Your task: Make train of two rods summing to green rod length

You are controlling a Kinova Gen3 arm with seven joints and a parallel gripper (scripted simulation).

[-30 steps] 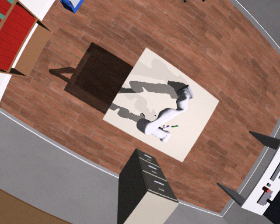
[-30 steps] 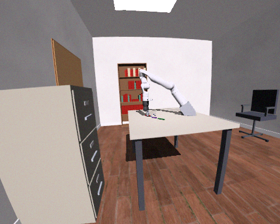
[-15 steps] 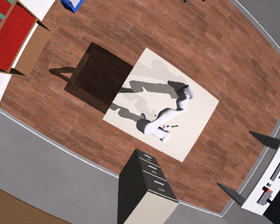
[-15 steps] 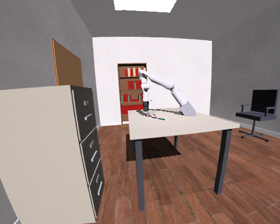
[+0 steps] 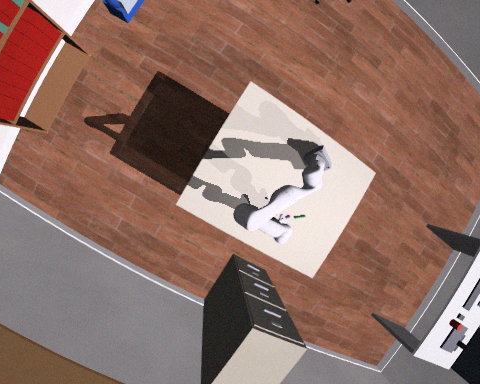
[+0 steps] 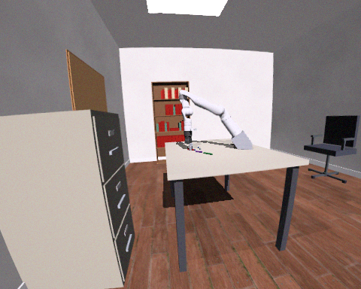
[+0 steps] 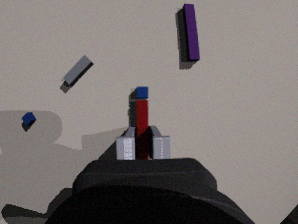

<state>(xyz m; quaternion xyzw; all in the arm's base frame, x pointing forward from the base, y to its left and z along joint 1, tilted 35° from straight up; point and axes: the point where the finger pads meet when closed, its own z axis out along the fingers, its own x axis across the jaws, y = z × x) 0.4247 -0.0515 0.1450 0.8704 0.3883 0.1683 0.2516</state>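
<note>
The red rod is 10 mm below my hand. Also, from my hand: green rod (200 mm to the left, 70 mm behind, 10 mm below); grey rod (90 mm behind, 10 mm to the left, 10 mm below); purple rod (110 mm to the left, 30 mm behind, 10 mm below).
</note>
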